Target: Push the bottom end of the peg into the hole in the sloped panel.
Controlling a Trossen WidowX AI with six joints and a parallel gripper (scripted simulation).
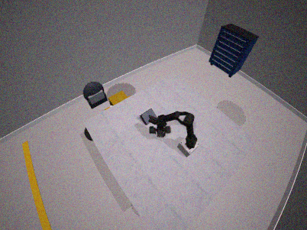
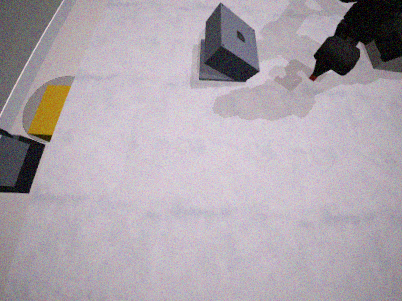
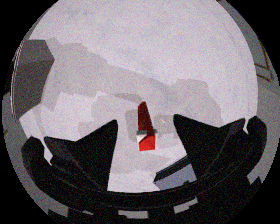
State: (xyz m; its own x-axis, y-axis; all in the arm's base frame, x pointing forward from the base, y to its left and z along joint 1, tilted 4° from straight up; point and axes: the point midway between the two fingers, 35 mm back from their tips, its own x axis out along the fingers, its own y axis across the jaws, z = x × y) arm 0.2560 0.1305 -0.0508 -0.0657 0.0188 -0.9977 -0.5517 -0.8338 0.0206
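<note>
My gripper tip is now 20 mm below the red peg. Also, from my gripper tip: grey sloped panel (210 mm ahead, 20 mm to the right, 10 mm above).
</note>
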